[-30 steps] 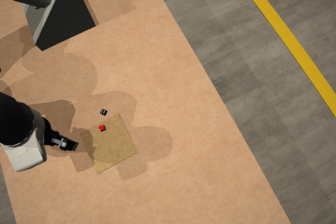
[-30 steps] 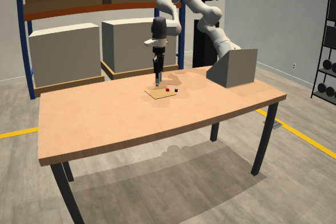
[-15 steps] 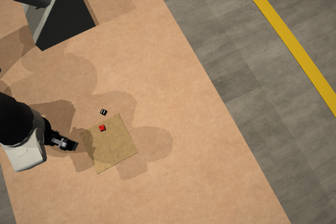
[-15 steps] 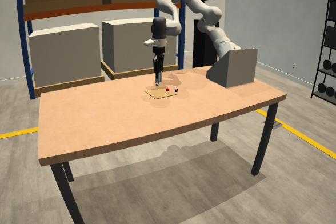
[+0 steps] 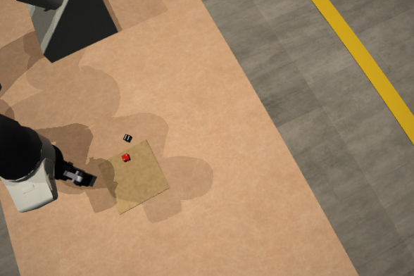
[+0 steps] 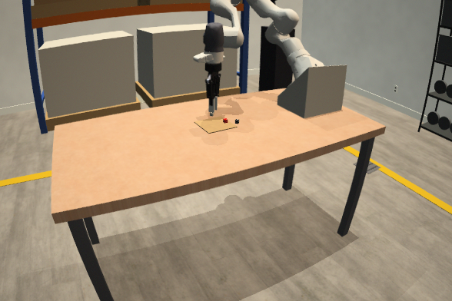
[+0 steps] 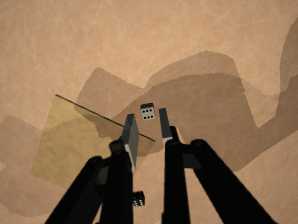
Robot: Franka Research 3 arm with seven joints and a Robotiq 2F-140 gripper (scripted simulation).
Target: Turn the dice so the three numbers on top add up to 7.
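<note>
My hand is 5 cm above the white die. From my hand the other things lie so: black die (13 cm to the left, 5 cm below, 5 cm behind); then red die (11 cm to the left, 5 cm below); then tan mat (10 cm to the left, 6 cm below, 5 cm ahead).
</note>
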